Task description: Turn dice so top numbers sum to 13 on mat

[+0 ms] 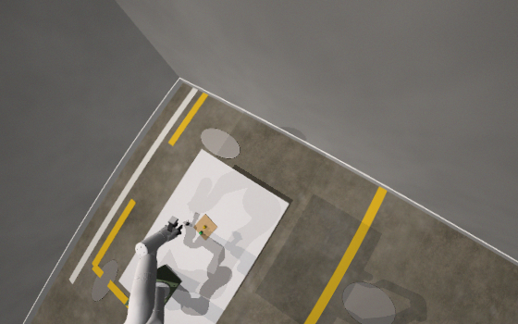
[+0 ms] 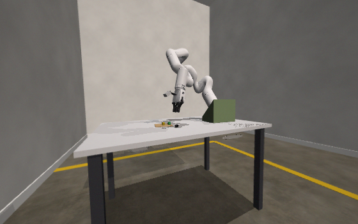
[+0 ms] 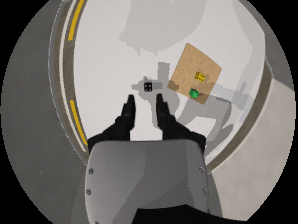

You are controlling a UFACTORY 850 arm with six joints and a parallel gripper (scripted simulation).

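Right now my hand is 130 mm above the black die. The rest, counted from my hand: green die 10 mm behind, 130 mm to the right, 120 mm below; then yellow die 40 mm ahead, 140 mm to the right, 120 mm below; then tan mat 40 mm ahead, 140 mm to the right, 130 mm below.
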